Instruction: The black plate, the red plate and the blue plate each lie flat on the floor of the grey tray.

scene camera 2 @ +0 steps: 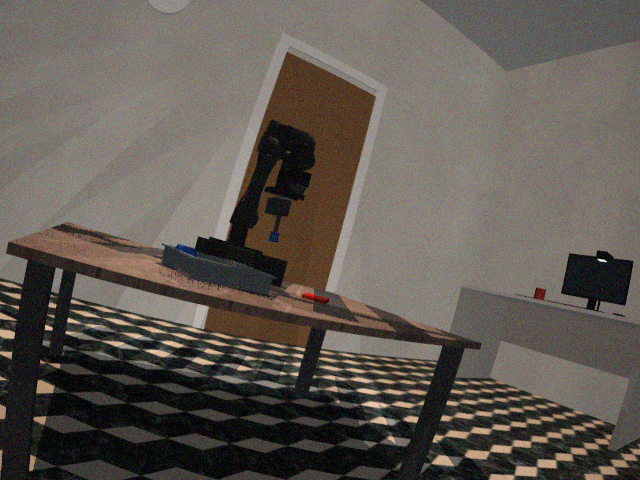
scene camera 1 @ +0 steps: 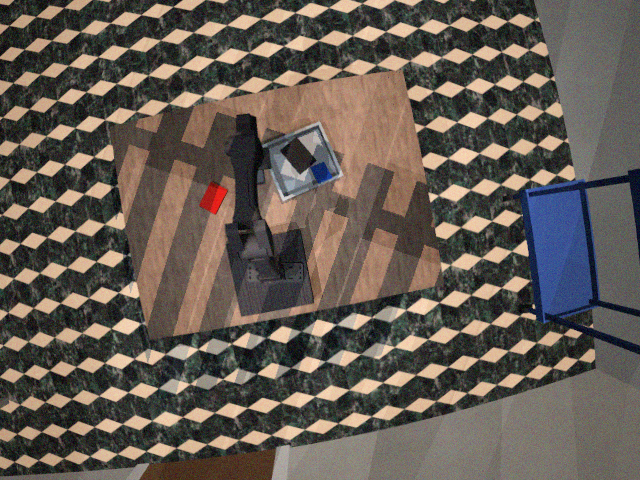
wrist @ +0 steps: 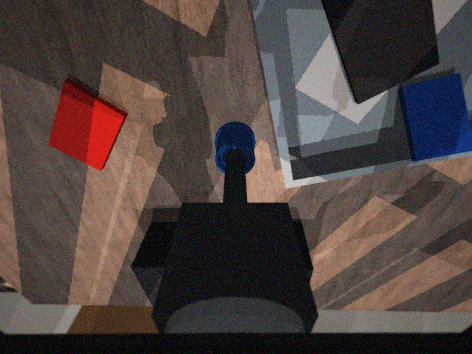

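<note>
The red plate lies flat on the table, outside and to the left of the grey tray. The black plate lies inside the tray and looks flat on its floor. The blue plate is at the tray's front right corner. It overlaps the front wall and shows above the rim in scene camera 2, so it looks tilted against that wall. My suction cup is open, holding nothing, high above the table between the red plate and the tray.
The arm's dark base stands on the wooden table in front of the tray. A blue chair stands off the table's right side. A desk with a monitor and a red cup stands beyond the table.
</note>
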